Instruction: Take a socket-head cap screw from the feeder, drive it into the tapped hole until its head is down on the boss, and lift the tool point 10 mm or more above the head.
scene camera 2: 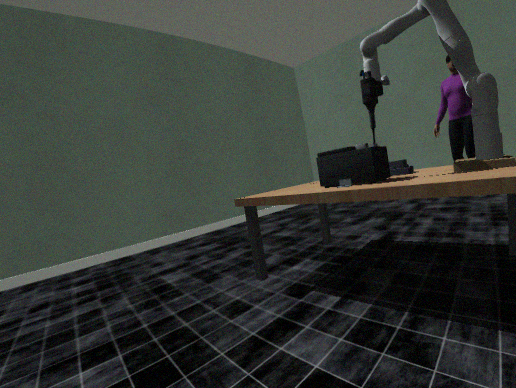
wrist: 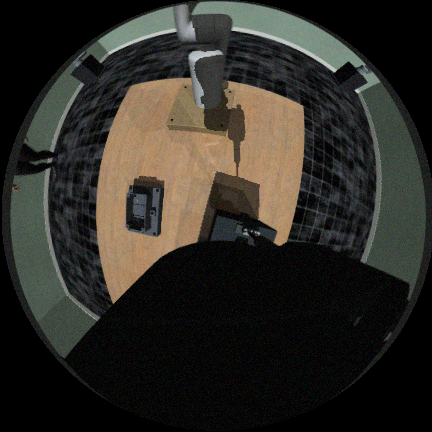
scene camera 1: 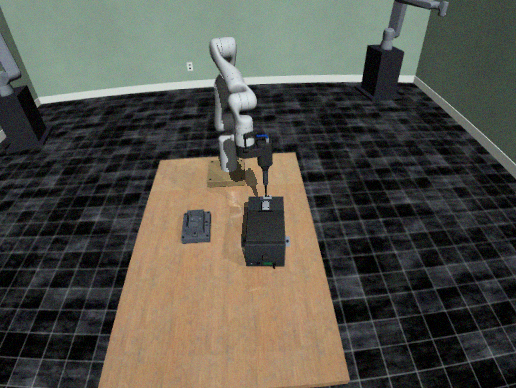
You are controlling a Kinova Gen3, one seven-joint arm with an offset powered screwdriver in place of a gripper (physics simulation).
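The feeder [scene camera 1: 265, 230] [scene camera 2: 350, 167] [wrist: 223, 228] is a black box on the wooden table, with a small light metal pick-up part on top at its robot-side end. My screwdriver [scene camera 1: 266, 193] [scene camera 2: 374, 143] points straight down, its thin tip at that metal part; whether it touches is too small to tell. In the wrist view the dark tool body hides most of the feeder. The dark grey workpiece [scene camera 1: 196, 231] [scene camera 2: 401, 168] [wrist: 156, 215] lies flat on the table, apart from the feeder. Its tapped hole and boss cannot be made out clearly. No screw can be made out at the tip.
The arm's base plate [scene camera 1: 217, 178] [scene camera 2: 470, 165] [wrist: 179, 112] is at the table's end. A person in a purple top [scene camera 2: 457, 100] stands behind the table; the legs [wrist: 37, 160] show at the left of the wrist view. Other arms stand on dark pedestals [scene camera 1: 382, 70] [scene camera 1: 22, 117] beyond the table.
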